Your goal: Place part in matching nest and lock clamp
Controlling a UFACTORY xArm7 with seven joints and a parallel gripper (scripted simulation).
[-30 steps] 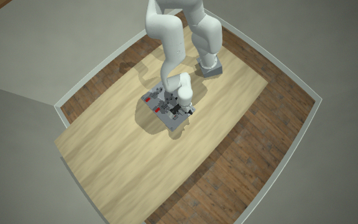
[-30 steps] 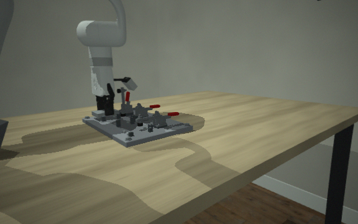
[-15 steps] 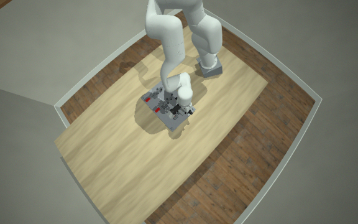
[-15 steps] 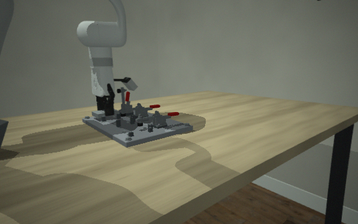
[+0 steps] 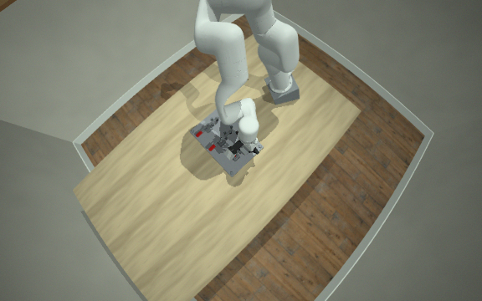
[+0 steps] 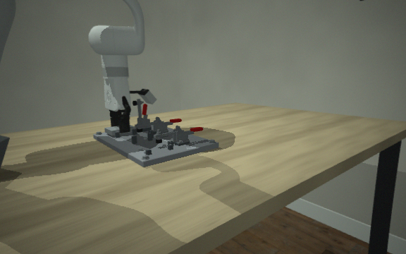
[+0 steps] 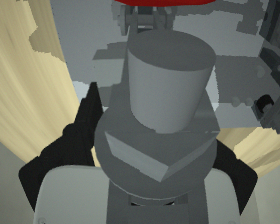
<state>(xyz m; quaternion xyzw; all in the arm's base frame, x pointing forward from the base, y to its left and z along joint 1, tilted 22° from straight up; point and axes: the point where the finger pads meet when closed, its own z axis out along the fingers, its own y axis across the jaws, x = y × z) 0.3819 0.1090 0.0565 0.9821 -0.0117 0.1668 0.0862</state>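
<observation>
My gripper is now 1 cm above the part. The rest, counted from my hand: grey fixture plate (12 cm to the right, 4 cm below, 4 cm ahead).
</observation>
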